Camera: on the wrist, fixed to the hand. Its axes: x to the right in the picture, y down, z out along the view.
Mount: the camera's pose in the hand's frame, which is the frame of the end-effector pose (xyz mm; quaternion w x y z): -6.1 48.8 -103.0 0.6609 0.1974 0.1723 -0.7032
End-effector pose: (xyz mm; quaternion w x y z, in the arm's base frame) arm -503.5 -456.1 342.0 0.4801 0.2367 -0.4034 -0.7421
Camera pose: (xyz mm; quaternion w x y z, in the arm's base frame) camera -399.4 -499.3 324.2 0.1818 -0.6628 0.1639 0.7077
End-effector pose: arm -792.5 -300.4 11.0 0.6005 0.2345 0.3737 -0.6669
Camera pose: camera -757.8 -216.2 -57.8 0.1828 -0.1256 -0.3837 0.8964
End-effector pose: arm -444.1 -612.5 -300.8 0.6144 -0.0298 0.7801 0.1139
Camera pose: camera -549.8 -587.7 -265.5 0.3577 -0.4666 0.6230 -0.5159
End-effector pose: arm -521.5 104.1 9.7 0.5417 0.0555 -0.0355 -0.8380
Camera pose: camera -461.4 89.7 -86.2 0.2361 -0.3130 0.0565 0.9182
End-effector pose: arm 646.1 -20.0 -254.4 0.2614 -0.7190 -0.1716 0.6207
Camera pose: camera 742.4 -79.5 -268.7 0.7808 -0.4099 -0.4515 0.1364
